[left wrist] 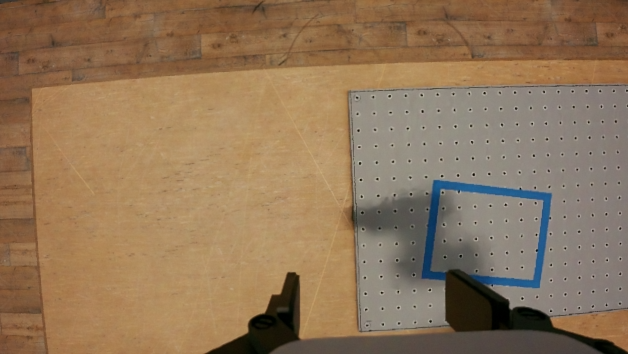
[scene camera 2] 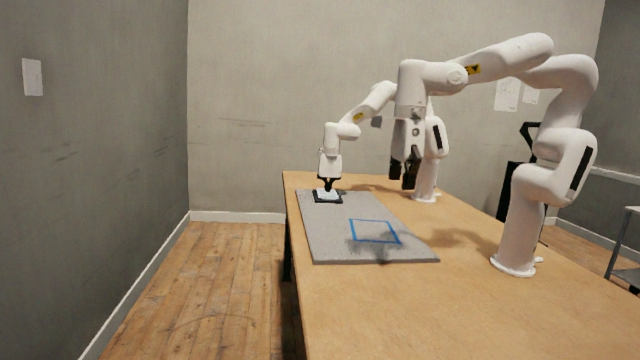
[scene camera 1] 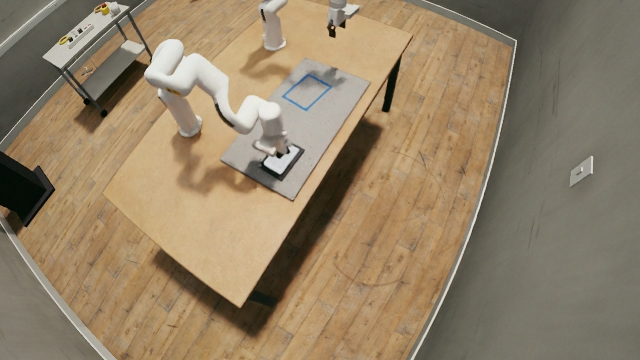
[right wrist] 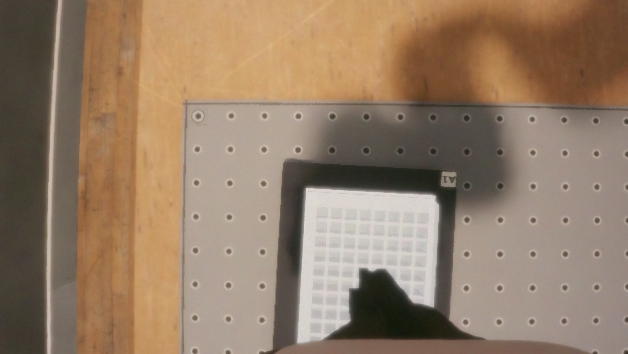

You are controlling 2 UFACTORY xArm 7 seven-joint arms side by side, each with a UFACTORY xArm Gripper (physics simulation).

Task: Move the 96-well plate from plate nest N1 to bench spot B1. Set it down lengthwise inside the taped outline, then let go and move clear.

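Frame: origin at the left arm's base, x ahead, y left, z up, level; centimetres.
Seen in the pictures: left gripper, fingertip midpoint: (left wrist: 372,296) (scene camera 2: 400,184) (scene camera 1: 337,32); right gripper, fingertip midpoint: (scene camera 2: 327,191) (scene camera 1: 280,155) (right wrist: 370,291); left arm's base, link origin: (scene camera 2: 511,266) (scene camera 1: 275,44); right arm's base, link origin: (scene camera 2: 423,199) (scene camera 1: 190,126).
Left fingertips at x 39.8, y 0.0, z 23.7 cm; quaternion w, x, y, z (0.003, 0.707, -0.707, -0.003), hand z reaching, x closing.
Note:
Pixels of each thing's top centre, then the offset from my left fingertips to it. Level surfaces: height alone.
- white 96-well plate, top centre: (right wrist: 368,295) (scene camera 1: 280,155) (scene camera 2: 327,192) dy -59.2, dx +8.5, dz -19.8 cm
- black nest, top centre: (right wrist: 365,288) (scene camera 1: 281,156) (scene camera 2: 327,194) dy -59.2, dx +8.5, dz -20.8 cm
- grey perforated board, surface height: dz -22.4 cm
- wooden table, surface height: dz -23.7 cm
The white 96-well plate (scene camera 1: 276,165) (scene camera 2: 327,195) (right wrist: 370,200) lies in the black nest (scene camera 1: 283,175) (scene camera 2: 328,201) (right wrist: 362,175), whose A1 label is at its upper right corner in the right wrist view. My right gripper (scene camera 1: 283,154) (scene camera 2: 328,188) (right wrist: 370,291) is shut, its fingers together over the middle of the plate with nothing seen between them; whether the tips touch the plate is unclear. The blue taped outline (scene camera 1: 319,98) (scene camera 2: 377,242) (left wrist: 431,230) is empty. My left gripper (scene camera 1: 337,29) (scene camera 2: 402,181) (left wrist: 372,296) is open and empty, high above the table.
The grey perforated board (scene camera 1: 325,130) (scene camera 2: 330,250) (left wrist: 390,150) (right wrist: 230,200) bears the nest and the outline on the wooden table (scene camera 1: 210,225) (scene camera 2: 400,310). A cart (scene camera 1: 57,56) with small items stands beyond the table at the upper left in scene camera 1.

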